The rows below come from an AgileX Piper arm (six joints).
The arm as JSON. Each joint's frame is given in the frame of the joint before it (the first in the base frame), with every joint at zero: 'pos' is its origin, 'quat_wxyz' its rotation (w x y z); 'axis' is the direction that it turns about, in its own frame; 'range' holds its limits. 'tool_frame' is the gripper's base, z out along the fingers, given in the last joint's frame.
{
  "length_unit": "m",
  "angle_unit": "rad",
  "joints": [
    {
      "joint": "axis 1",
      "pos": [
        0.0,
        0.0,
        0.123
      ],
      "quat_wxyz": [
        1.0,
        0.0,
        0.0,
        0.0
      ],
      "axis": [
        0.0,
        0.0,
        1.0
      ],
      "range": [
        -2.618,
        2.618
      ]
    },
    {
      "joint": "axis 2",
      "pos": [
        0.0,
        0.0,
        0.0
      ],
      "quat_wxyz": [
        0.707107,
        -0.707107,
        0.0,
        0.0
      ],
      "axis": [
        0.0,
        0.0,
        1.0
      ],
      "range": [
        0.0,
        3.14
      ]
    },
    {
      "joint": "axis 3",
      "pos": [
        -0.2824,
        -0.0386,
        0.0
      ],
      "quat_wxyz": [
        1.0,
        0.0,
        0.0,
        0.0
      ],
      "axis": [
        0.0,
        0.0,
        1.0
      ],
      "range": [
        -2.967,
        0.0
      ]
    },
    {
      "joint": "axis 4",
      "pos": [
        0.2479,
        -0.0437,
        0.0
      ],
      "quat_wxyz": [
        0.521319,
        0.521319,
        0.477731,
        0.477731
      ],
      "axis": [
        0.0,
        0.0,
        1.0
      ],
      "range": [
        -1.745,
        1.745
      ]
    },
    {
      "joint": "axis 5",
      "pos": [
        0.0,
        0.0,
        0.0
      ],
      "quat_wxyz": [
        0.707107,
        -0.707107,
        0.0,
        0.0
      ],
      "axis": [
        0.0,
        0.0,
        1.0
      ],
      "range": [
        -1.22,
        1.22
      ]
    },
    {
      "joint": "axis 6",
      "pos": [
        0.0,
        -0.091,
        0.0
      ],
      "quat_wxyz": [
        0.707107,
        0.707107,
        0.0,
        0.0
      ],
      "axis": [
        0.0,
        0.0,
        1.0
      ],
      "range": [
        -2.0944,
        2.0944
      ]
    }
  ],
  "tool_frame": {
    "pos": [
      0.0,
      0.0,
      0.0
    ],
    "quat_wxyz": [
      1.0,
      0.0,
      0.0,
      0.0
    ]
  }
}
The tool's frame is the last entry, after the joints.
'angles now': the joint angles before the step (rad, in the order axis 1, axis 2, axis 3, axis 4, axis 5, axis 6). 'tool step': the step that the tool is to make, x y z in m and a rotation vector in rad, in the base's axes. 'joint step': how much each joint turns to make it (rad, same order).
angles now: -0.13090 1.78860 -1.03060 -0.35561 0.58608 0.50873
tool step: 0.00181 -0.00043 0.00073 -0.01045 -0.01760 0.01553
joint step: 0.00001 0.00000 -0.00002 -0.01597 -0.02010 0.00001
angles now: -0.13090 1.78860 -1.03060 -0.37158 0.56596 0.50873
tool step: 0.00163 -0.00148 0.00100 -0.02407 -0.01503 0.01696
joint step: 0.00001 0.00000 -0.00002 -0.03921 -0.01653 0.01357
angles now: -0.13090 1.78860 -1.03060 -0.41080 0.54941 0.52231
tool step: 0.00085 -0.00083 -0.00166 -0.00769 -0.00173 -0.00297
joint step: -0.00001 0.00613 -0.00001 -0.02026 -0.00524 0.01912
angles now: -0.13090 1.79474 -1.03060 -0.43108 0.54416 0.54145
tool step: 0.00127 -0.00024 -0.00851 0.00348 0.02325 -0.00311
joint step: -0.00001 0.02554 -0.00106 -0.00157 0.00000 0.00452
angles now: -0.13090 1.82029 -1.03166 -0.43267 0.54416 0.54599
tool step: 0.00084 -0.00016 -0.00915 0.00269 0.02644 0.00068
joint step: -0.00001 0.02656 -0.00001 -0.00102 0.00001 -0.00003
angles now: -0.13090 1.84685 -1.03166 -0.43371 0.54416 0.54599
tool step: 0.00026 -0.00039 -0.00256 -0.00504 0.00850 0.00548
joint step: -0.00001 0.00776 0.00000 -0.00820 0.00001 -0.00002
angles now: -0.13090 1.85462 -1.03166 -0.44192 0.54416 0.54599
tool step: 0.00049 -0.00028 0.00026 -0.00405 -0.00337 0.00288
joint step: 0.00000 0.00024 -0.00075 -0.00738 -0.00292 0.00327
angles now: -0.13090 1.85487 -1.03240 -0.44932 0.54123 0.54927
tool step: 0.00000 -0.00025 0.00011 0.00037 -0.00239 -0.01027
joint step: 0.00000 0.00002 -0.00031 -0.00479 0.00130 0.01421
